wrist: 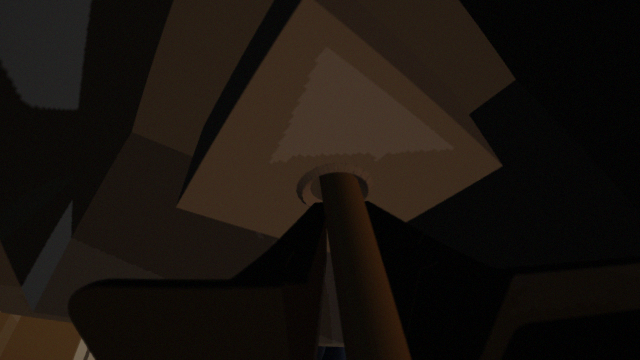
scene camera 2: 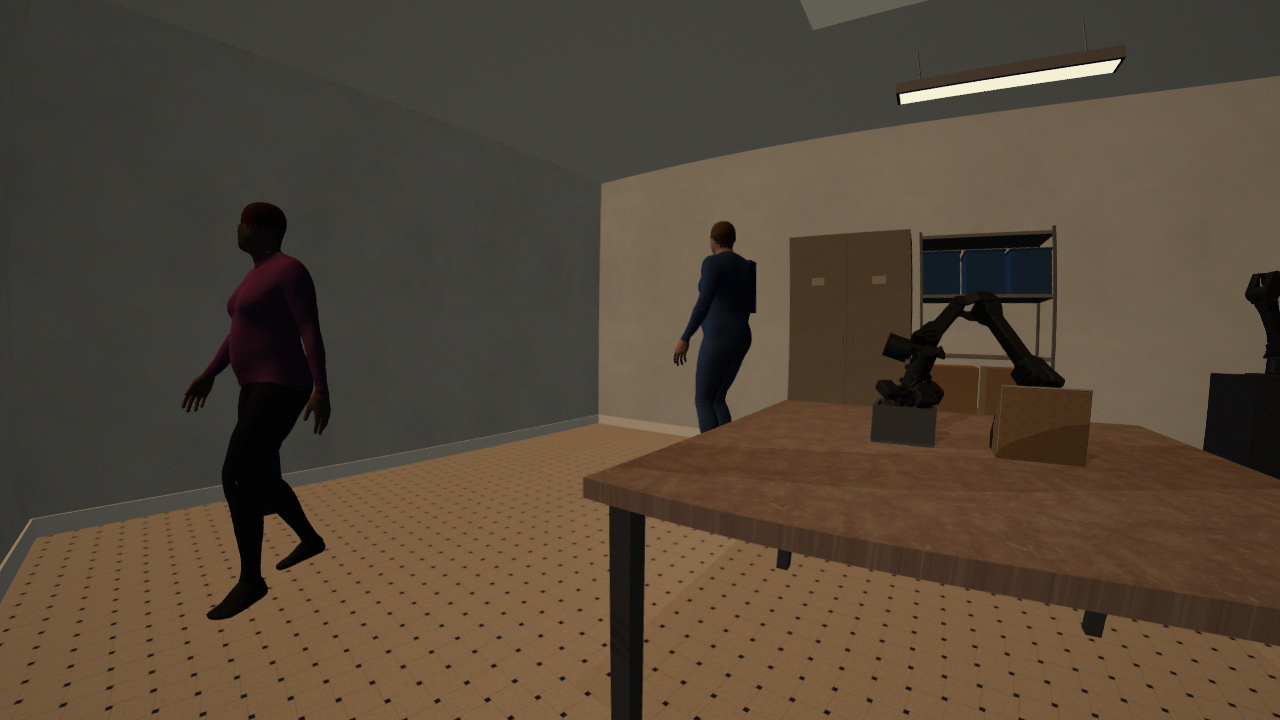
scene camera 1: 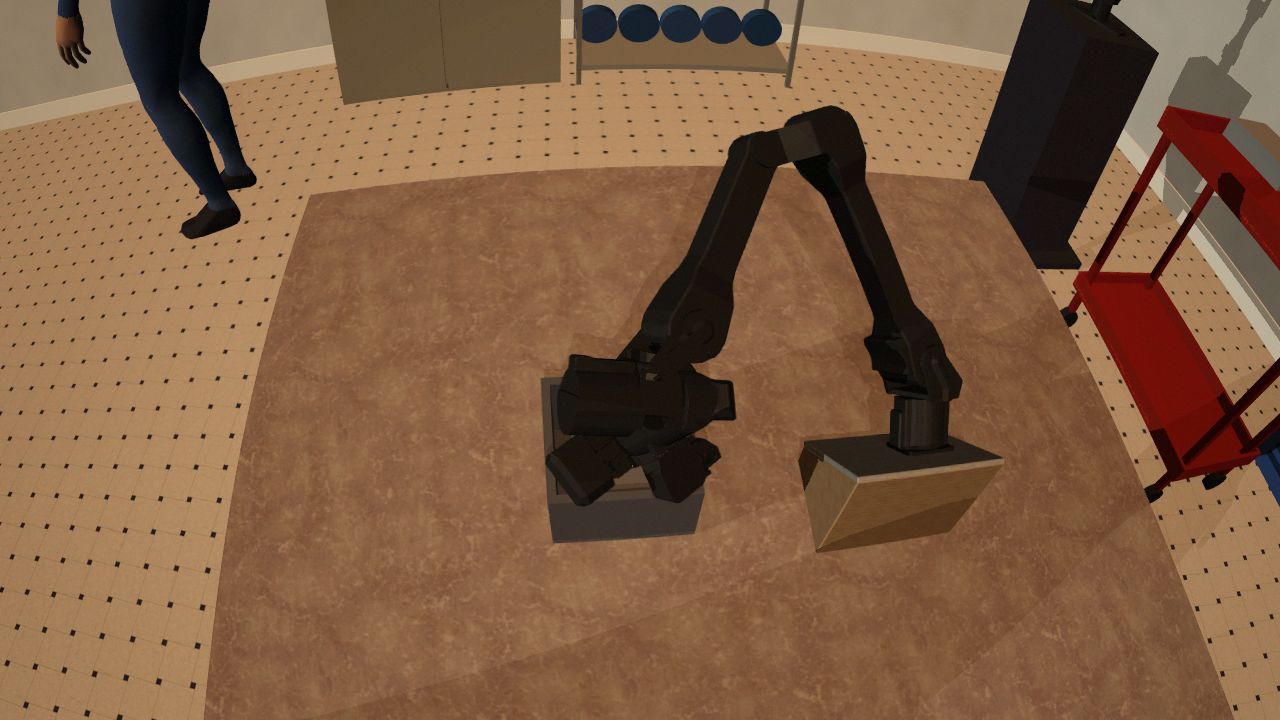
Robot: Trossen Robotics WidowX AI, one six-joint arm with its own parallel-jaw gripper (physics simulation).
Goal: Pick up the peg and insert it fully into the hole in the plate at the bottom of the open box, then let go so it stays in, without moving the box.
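Frame: origin at the arm's base, x left, y back, z up, level; millimetres.
Seen in the pictures: gripper, fingertip midpoint: [wrist: 341, 212] [scene camera 1: 604, 447]; arm's base, origin of the base link: [scene camera 2: 1048, 413] [scene camera 1: 919, 447].
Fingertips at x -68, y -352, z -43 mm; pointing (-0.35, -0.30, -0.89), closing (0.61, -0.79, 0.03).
Observation:
Pixels of each thing's top centre, then the offset from my fingertips to it. "pt": a spot on its surface instead. Level surfaces: height alone.
- orange-brown peg, surface spot: [wrist: 362, 260] pt dx +20, dy +15, dz +31 mm
- round hole, surface spot: [wrist: 302, 189] pt dx +3, dy +20, dz -1 mm
- light brown plate, middle of its top: [wrist: 335, 193] dx +7, dy +9, dz -1 mm
- grey open box, middle of its top: [wrist: 332, 296] [scene camera 1: 619, 433] [scene camera 2: 905, 403] dx +7, dy +14, dz +36 mm
- brown table, its level: dz -62 mm
The orange-brown peg [wrist: 362, 260] is held between the fingers of my gripper [scene camera 1: 632, 472] [scene camera 2: 908, 394] [wrist: 341, 212]. In the wrist view the peg's far end overlaps the round hole [wrist: 302, 189] in the light brown plate [wrist: 365, 110]. Part of the hole's rim shows around the end, mostly at its left. How deep the end sits in the hole, if at all, I cannot tell. The grey open box [scene camera 1: 626, 519] [scene camera 2: 904, 425] stands on the table, and my gripper reaches down into its top. In both scene views the gripper hides the peg and the hole.
The arm's base stands on a wooden block [scene camera 1: 904, 505] [scene camera 2: 1042, 425] to the right of the box on the brown table [scene camera 1: 402, 608] [scene camera 2: 1029, 510]. A red cart [scene camera 1: 1154, 358] and a dark pedestal [scene camera 1: 1056, 134] stand beyond the table. A person in blue [scene camera 1: 165, 98] [scene camera 2: 725, 313] stands behind it.

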